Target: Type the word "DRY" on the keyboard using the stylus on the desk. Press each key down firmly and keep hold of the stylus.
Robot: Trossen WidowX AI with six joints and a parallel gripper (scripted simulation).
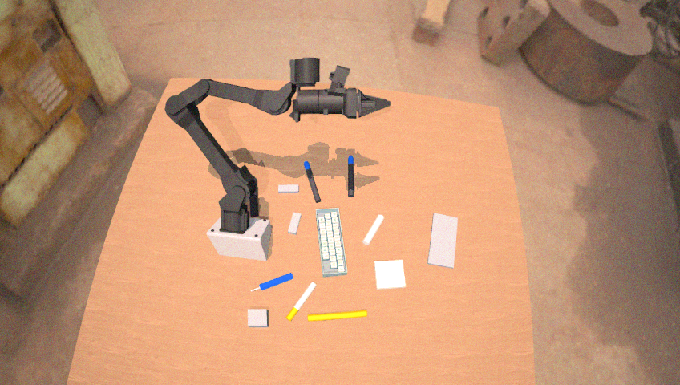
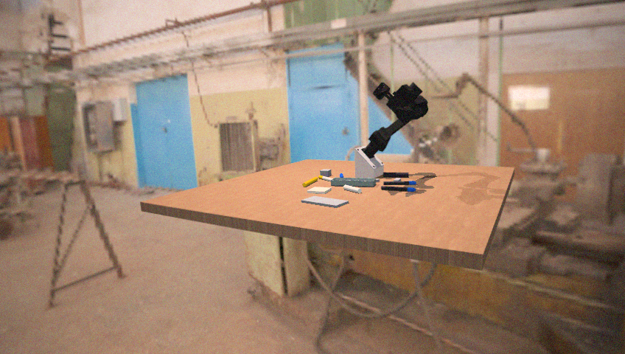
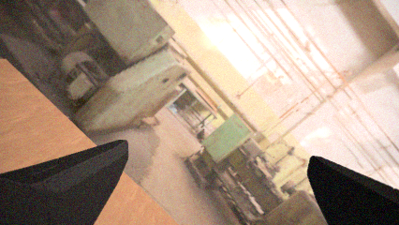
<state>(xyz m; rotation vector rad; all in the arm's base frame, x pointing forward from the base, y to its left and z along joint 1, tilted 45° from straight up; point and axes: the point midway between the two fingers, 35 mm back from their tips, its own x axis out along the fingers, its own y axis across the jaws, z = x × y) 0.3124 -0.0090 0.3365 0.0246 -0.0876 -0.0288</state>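
The blue stylus lies 26 cm behind my gripper tip, 34 cm to the right of it and 35 cm below it. Round my gripper tip: white cylinder (1 cm ahead, 15 cm to the right, 35 cm below); white pad (6 cm ahead, 28 cm to the right, 35 cm below); grey slab (22 cm ahead, 17 cm to the right, 36 cm below).
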